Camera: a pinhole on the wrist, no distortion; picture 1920 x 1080 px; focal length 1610.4 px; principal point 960.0 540.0 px. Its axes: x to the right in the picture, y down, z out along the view. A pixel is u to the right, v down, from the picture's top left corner.
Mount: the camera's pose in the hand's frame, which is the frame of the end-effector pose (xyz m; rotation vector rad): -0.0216 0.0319 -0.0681 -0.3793 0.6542 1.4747
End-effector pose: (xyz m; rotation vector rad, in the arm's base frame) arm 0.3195 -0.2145 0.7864 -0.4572 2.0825 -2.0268
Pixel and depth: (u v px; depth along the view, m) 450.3 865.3 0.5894
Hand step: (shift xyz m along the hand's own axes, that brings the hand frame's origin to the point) -0.0319 0.2540 0.5209
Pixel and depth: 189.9 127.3 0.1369
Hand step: 0.0384 0.0608 0.0727
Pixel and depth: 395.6 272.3 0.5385
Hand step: 0.1647 0.2040 0.4508
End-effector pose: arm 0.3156 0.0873 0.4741 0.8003 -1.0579 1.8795
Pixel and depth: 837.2 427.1 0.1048
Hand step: 0.0039 0.0889 0.0168
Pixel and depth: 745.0 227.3 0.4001
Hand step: 0.1253 0.2273 0.2624
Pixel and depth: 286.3 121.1 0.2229
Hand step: 0.0766 0.0895 0.1528
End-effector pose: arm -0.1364 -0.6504 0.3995 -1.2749 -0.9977 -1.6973
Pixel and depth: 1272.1 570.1 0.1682
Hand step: 0.0033 0.1604 0.0425
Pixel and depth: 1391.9 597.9 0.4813
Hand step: 0.0404 0.4285 0.2277
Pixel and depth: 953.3 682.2 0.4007
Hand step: 0.0125 0.2778 0.2484
